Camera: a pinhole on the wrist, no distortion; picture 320 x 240 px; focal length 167.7 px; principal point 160.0 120.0 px. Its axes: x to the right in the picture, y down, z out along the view. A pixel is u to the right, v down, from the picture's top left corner.
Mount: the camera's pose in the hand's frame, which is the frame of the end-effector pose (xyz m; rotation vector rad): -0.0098 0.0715 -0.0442 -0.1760 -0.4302 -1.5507
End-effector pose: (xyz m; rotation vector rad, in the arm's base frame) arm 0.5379 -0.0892 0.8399 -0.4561 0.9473 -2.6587
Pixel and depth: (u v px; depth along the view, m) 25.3 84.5 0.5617
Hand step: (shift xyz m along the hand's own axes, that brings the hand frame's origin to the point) -0.1989 0.6973 0.2812
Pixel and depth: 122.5 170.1 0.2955
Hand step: 0.0335 0.2459 0.2150
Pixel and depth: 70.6 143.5 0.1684
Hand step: -0.0096 0.2185 0.0798
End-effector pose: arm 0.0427 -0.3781 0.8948 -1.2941 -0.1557 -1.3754
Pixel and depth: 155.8 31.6 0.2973
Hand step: -0.2107 0.1859 0.1998
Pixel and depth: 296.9 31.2 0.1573
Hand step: -0.1212 0.0094 0.1344
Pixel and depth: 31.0 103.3 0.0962
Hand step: -0.0317 0.1759 0.0145
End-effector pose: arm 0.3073 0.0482 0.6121 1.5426 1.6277 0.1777
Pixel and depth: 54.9 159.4 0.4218
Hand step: 0.0315 0.4773 0.2578
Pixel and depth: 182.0 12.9 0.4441
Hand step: -0.3612 0.1769 0.3385
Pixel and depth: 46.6 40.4 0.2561
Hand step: -0.1636 0.3249 0.1057
